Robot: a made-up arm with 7 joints.
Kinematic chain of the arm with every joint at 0, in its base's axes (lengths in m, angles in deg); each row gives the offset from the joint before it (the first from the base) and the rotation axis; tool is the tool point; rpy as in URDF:
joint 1: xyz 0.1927 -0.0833 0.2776 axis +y
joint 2: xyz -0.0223 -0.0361 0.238 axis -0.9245 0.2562 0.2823
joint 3: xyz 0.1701 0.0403 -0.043 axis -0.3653 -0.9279 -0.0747
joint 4: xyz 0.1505 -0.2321 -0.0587 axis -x
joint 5: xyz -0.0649 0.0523 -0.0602 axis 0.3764 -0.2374 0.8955
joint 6: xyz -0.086 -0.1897 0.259 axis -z
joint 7: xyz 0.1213 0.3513 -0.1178 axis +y
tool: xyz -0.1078 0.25 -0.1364 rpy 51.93 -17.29 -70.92
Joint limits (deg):
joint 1: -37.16..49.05
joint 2: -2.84..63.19
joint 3: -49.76..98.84
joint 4: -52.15..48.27
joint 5: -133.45..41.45
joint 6: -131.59..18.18
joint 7: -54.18..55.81
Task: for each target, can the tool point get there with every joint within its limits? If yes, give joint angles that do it. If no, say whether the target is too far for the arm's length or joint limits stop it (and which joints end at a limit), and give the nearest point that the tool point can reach.
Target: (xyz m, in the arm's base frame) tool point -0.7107 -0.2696 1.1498
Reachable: no: joint limits stop it (at a limit: joint 1, joint 2, joint 3, joint 5, joint 6, joint 7) | nearest point -0.5558 -0.2713 1.0539 | short by 0.182 m
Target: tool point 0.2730 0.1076 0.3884
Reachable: yes | joints 21.42 13.69 51.45 -28.18 25.59 -1.50 -40.01
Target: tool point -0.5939 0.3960 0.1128
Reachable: no: joint limits stop it (at a limit: joint 1, joint 4, joint 6, joint 7) | nearest point -0.3794 0.2791 0.2101 | short by 0.263 m
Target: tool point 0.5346 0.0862 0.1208
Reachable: yes | joints -10.52 22.86 17.01 15.42 -62.00 -27.77 42.46
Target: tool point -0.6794 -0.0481 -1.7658
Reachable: no: too far | nearest point 0.0216 -0.1179 -0.4308 | short by 1.509 m
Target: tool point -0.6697 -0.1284 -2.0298
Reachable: no: too far | nearest point 0.0595 -0.1477 -0.4505 | short by 1.740 m
